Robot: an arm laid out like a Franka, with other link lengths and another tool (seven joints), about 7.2 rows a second.
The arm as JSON. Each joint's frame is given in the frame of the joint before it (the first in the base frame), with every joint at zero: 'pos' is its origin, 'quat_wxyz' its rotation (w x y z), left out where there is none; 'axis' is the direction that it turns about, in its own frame. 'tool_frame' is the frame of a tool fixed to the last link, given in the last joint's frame.
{
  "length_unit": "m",
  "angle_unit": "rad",
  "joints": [
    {
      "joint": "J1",
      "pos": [
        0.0,
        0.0,
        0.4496
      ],
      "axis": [
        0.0,
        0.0,
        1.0
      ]
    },
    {
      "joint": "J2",
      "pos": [
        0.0,
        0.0,
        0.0
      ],
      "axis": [
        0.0,
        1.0,
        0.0
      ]
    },
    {
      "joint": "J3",
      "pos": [
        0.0,
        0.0,
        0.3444
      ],
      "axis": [
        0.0,
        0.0,
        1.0
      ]
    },
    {
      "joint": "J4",
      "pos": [
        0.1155,
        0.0,
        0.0
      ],
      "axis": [
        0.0,
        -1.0,
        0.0
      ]
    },
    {
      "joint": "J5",
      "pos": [
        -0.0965,
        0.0,
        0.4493
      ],
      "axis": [
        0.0,
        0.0,
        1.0
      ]
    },
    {
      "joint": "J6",
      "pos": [
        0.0,
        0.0,
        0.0
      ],
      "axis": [
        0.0,
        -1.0,
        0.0
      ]
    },
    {
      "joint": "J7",
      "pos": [
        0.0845,
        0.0,
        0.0
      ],
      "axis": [
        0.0,
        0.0,
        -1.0
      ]
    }
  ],
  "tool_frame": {
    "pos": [
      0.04,
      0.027,
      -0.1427
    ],
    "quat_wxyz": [
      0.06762,
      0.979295,
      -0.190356,
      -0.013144
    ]
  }
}
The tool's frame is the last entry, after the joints.
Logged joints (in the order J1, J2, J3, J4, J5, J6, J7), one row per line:
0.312 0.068 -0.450 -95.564 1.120 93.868 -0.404
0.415 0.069 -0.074 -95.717 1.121 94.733 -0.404
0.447 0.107 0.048 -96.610 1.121 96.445 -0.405
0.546 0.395 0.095 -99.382 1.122 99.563 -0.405
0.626 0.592 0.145 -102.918 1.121 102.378 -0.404
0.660 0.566 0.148 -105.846 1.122 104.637 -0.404
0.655 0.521 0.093 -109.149 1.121 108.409 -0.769
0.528 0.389 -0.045 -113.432 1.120 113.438 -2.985
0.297 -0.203 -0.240 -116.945 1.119 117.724 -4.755
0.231 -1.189 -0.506 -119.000 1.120 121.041 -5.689
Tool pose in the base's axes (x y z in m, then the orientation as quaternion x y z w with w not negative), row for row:
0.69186 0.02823 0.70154 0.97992 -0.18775 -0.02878 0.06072
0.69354 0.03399 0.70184 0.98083 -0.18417 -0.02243 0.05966
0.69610 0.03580 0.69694 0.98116 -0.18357 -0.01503 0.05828
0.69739 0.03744 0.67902 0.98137 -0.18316 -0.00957 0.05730
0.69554 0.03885 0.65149 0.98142 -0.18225 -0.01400 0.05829
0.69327 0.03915 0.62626 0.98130 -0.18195 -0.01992 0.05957
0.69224 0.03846 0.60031 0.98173 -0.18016 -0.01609 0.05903
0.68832 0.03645 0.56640 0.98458 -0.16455 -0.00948 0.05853
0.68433 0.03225 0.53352 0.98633 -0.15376 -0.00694 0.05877
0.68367 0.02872 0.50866 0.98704 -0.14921 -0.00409 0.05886
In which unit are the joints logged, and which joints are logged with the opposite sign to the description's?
The joints are logged in degrees. Opposite sign: J2.
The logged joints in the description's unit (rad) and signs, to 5 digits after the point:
0.00545 -0.00119 -0.00785 -1.66791 0.01955 1.63831 -0.00705
0.00724 -0.00120 -0.00129 -1.67058 0.01957 1.65340 -0.00705
0.00780 -0.00187 0.00084 -1.68616 0.01957 1.68328 -0.00707
0.00953 -0.00689 0.00166 -1.73454 0.01958 1.73770 -0.00707
0.01093 -0.01033 0.00253 -1.79626 0.01957 1.78683 -0.00705
0.01152 -0.00988 0.00258 -1.84736 0.01958 1.82626 -0.00705
0.01143 -0.00909 0.00162 -1.90501 0.01957 1.89209 -0.01342
0.00922 -0.00679 -0.00079 -1.97976 0.01955 1.97987 -0.05210
0.00518 0.00354 -0.00419 -2.04108 0.01953 2.05467 -0.08299
0.00403 0.02075 -0.00883 -2.07694 0.01955 2.11256 -0.09929

